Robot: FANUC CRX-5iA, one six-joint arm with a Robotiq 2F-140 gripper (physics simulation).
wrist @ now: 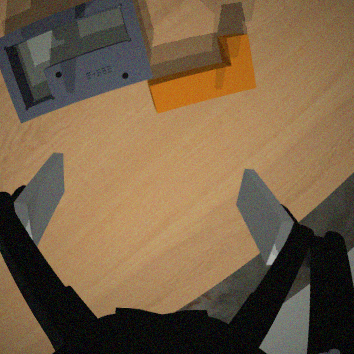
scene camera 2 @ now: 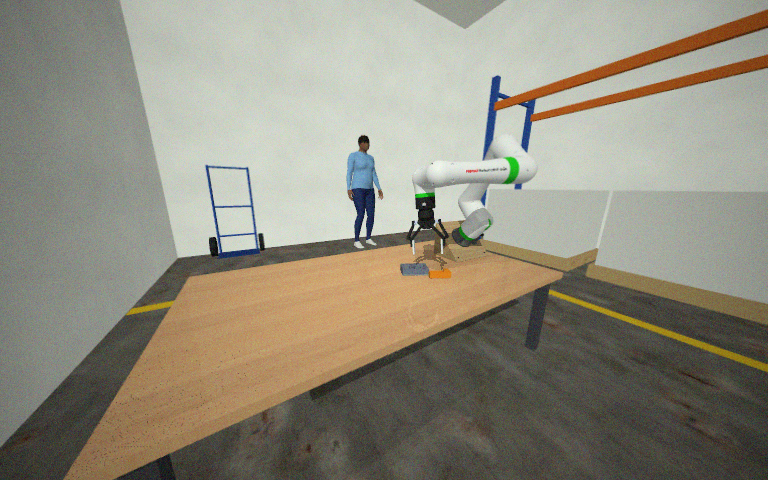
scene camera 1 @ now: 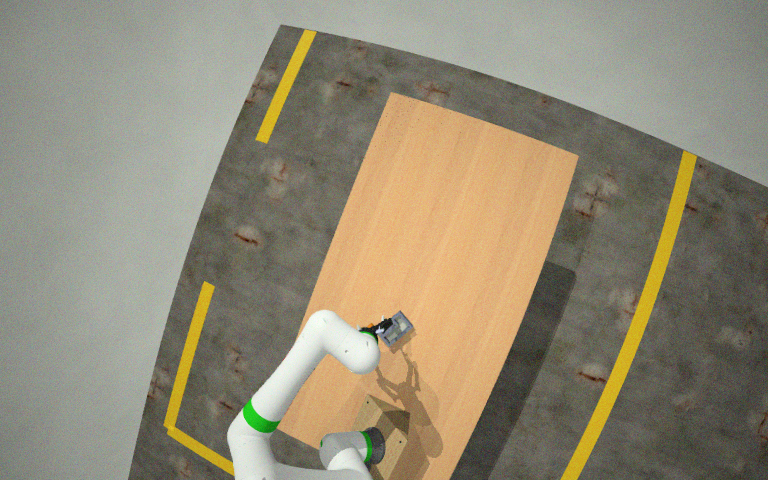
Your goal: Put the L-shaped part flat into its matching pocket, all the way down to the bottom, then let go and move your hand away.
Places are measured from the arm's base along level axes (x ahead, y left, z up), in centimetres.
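Pixels of known places: gripper, between the fingertips: [wrist: 152,179] [scene camera 2: 428,253] [scene camera 1: 368,324]; arm's base, origin of its link: [scene camera 2: 460,237] [scene camera 1: 373,445].
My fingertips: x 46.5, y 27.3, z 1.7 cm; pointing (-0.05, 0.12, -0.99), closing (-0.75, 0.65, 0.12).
Note:
Ahead of a thing's pixels: the offset from my fingertips to its top centre. Level surfaces: height alone.
The orange L-shaped part @[dz -10.6, dx -8.6, dy -1.2 cm] [scene camera 1: 370,324] [scene camera 2: 440,273] [wrist: 202,90] lies flat on the table, outside the pocket, at the right of the block in the wrist view. Its end is at the block's corner, touching or almost so. The blue-grey block @[dz -9.9, dx +0.9, dy -10.4 cm] [scene camera 1: 395,329] [scene camera 2: 414,269] [wrist: 100,75] lies flat; its L-shaped pocket faces up and shows its bare grey floor, with shadow across it. My gripper [scene camera 1: 381,324] [scene camera 2: 427,247] [wrist: 152,179] is wide open and empty, above the table. In the wrist view both objects lie beyond the fingertips. The arm partly hides the part in scene camera 1.
The wooden table @[dz -13.6 cm] [scene camera 1: 453,198] [scene camera 2: 271,316] carries both objects. The arm's wooden base mount [scene camera 1: 368,410] [scene camera 2: 467,253] stands on the table near the objects. A person [scene camera 2: 362,172], a blue hand truck [scene camera 2: 234,206] and a rack with orange beams [scene camera 2: 623,65] stand beyond the table.

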